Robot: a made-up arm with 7 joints. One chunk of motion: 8 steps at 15 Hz.
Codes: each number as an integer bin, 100 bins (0 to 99) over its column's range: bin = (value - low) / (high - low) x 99, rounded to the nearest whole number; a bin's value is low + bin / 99 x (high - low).
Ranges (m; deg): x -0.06..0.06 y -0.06..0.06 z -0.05..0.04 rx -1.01..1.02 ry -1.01..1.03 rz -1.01..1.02
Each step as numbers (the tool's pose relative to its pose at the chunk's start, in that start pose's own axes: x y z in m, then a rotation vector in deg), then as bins.
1 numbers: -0.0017 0.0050 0.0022 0.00 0.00 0.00
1 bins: 48 54 57 49 49 49
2 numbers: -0.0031 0.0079 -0.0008 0.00 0.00 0.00
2 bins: 47 56 54 49 49 49
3 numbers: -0.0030 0.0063 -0.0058 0.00 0.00 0.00
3 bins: 47 55 49 49 49 49
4 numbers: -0.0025 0.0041 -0.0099 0.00 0.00 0.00
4 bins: 47 53 44 49 49 49
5 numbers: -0.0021 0.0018 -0.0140 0.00 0.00 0.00
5 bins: 48 51 40 49 49 49
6 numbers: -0.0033 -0.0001 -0.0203 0.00 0.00 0.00
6 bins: 47 49 33 49 49 49
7 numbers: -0.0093 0.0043 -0.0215 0.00 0.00 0.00
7 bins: 42 53 31 49 49 49
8 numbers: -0.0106 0.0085 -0.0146 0.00 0.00 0.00
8 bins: 41 57 39 49 49 49
